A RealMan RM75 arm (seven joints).
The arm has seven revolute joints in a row. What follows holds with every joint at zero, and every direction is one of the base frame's.
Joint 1 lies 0.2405 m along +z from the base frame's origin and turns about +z.
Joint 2 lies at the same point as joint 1 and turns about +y.
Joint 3 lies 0.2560 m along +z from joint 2 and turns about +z.
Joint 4 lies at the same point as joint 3 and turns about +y.
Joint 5 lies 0.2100 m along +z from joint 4 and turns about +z.
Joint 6 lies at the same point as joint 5 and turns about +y.
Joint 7 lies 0.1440 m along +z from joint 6 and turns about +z.
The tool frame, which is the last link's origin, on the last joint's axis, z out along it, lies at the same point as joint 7; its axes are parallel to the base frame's.
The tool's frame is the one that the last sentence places.
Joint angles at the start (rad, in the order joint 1, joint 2, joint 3, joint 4, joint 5, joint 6, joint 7):
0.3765 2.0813 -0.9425 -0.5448 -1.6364 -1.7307 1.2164
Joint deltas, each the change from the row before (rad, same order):
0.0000 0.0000 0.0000 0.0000 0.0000 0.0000 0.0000
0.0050 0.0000 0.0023 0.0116 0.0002 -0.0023 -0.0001
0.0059 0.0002 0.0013 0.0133 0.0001 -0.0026 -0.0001
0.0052 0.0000 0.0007 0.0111 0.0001 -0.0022 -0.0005
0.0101 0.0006 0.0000 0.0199 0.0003 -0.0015 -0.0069
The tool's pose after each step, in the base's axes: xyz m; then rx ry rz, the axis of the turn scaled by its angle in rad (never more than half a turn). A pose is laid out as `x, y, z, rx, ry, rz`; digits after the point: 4 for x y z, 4 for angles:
0.2559, 0.2683, -0.0196, -2.7496, 0.5561, 1.1272
0.2554, 0.2682, -0.0207, -2.7500, 0.5647, 1.1367
0.2546, 0.2680, -0.0222, -2.7521, 0.5745, 1.1473
0.2539, 0.2679, -0.0234, -2.7544, 0.5816, 1.1558
0.2523, 0.2679, -0.0260, -2.7588, 0.5858, 1.1678

